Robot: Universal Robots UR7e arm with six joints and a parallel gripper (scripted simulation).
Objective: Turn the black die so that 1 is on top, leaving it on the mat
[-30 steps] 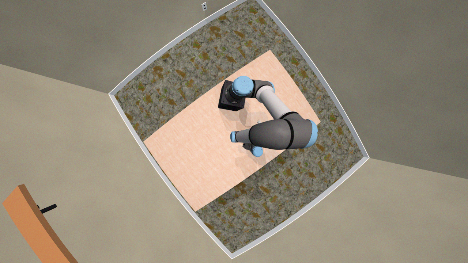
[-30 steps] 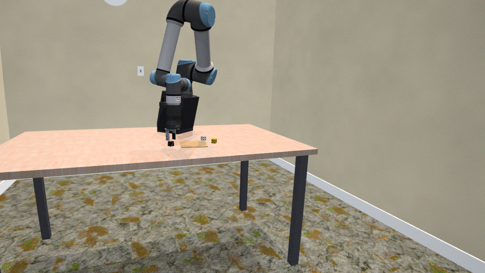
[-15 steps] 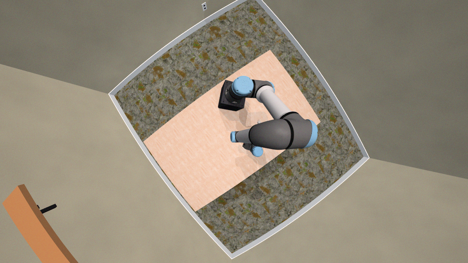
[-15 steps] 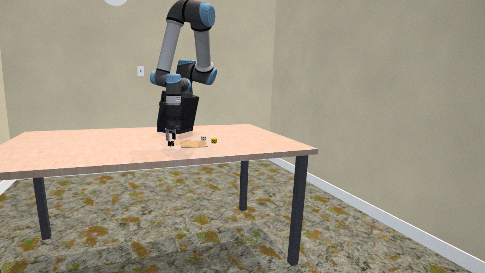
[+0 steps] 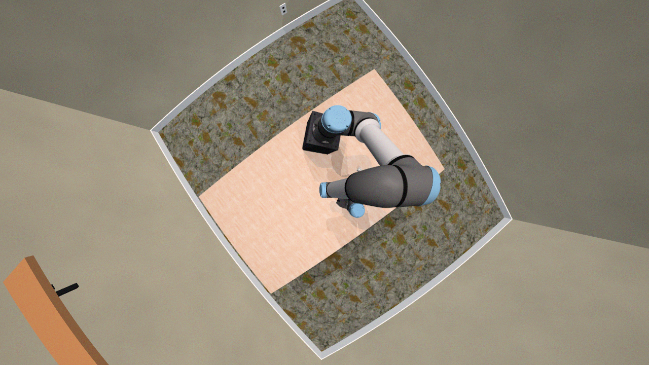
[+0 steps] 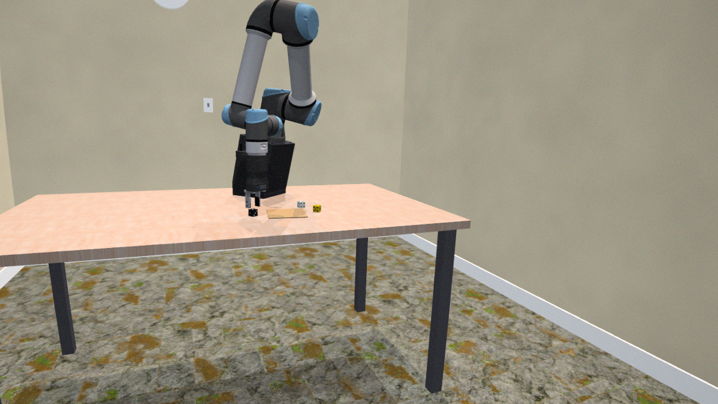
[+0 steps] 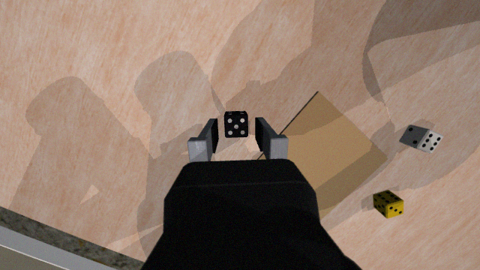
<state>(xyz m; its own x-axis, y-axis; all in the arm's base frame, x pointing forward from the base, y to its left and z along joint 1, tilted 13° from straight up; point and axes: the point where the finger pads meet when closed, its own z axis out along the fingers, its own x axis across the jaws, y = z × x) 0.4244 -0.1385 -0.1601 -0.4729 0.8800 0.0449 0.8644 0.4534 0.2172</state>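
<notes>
The black die lies 40 mm below my hand. From my hand the other things lie so: tan mat: 120 mm to the left, 50 mm below, 10 mm ahead; then white die: 210 mm to the left, 90 mm behind, 40 mm below; then yellow die: 250 mm to the left, 40 mm below, 10 mm ahead.
</notes>
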